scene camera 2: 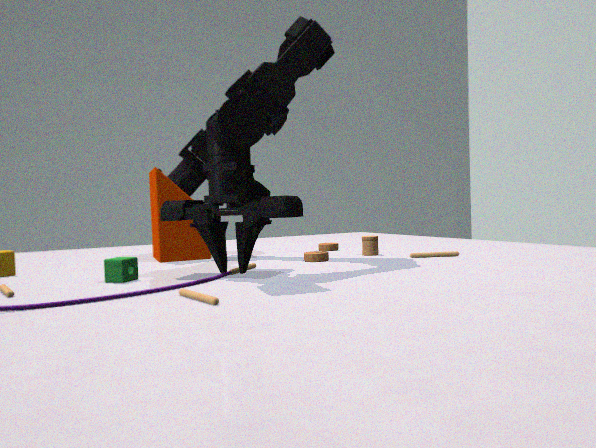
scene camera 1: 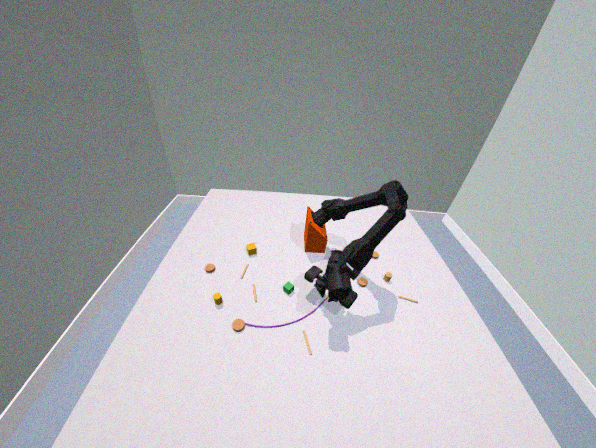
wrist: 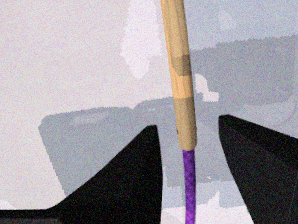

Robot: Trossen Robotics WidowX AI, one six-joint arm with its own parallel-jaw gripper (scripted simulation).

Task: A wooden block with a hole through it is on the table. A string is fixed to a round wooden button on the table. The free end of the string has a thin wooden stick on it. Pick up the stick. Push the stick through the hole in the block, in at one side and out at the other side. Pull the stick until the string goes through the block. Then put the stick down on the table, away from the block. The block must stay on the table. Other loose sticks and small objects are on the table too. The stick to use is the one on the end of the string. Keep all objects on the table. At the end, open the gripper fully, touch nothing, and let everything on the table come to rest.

Path:
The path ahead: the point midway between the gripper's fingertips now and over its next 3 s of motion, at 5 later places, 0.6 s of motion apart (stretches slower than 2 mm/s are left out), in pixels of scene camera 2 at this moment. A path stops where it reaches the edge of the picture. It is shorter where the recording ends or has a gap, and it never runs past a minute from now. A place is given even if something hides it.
The gripper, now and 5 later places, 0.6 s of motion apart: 233, 273; 232, 267; 231, 250; 231, 235; 230, 233; 226, 234

